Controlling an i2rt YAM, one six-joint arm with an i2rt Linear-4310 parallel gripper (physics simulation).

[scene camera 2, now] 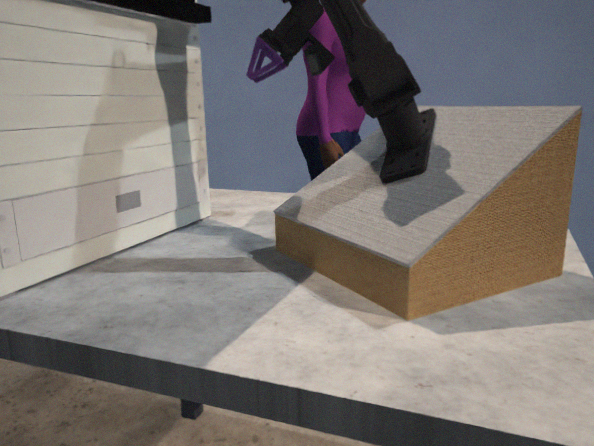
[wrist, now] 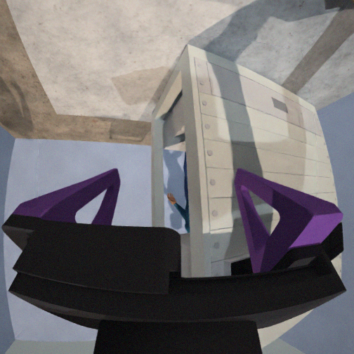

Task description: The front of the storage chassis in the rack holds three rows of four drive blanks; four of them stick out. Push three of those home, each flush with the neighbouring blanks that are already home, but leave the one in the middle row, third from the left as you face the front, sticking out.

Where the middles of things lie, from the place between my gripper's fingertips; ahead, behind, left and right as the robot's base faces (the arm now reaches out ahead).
The pale rack [scene camera 2: 84, 192] lies 330 mm to the left of my hand and 190 mm ahead of it.
